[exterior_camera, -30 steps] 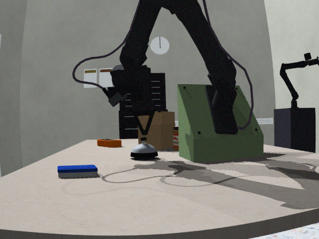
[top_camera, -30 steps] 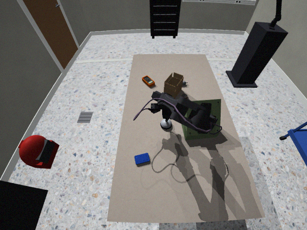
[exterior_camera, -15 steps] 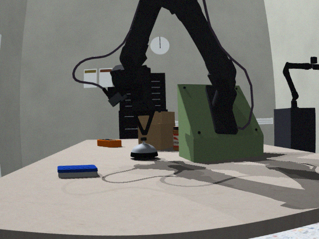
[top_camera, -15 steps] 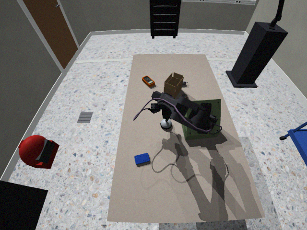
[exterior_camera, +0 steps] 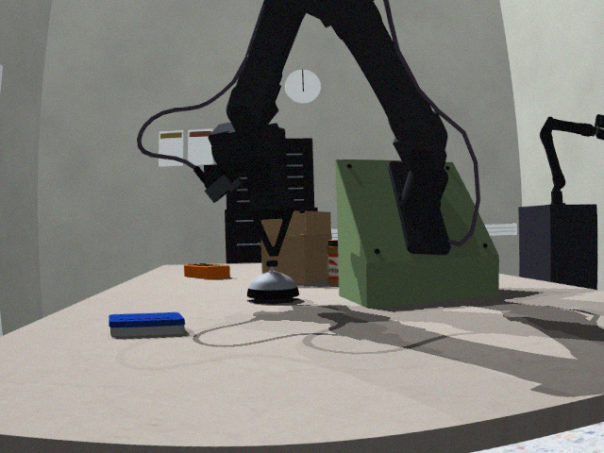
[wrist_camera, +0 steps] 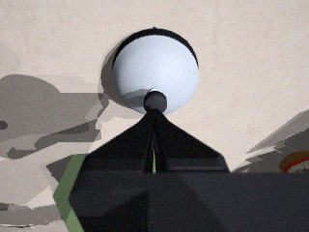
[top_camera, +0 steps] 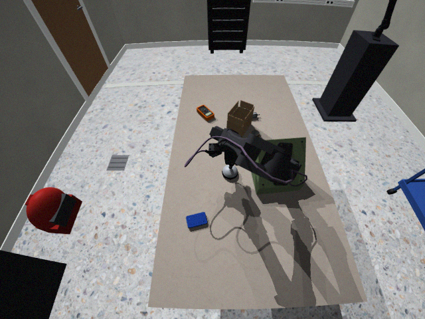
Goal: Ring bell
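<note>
My gripper is now 30 mm above the bell button. The rest, counted from my hand: bell: 40 mm below; blue block: 170 mm ahead, 250 mm to the left, 70 mm below; can: 150 mm behind, 210 mm to the right, 40 mm below.
</note>
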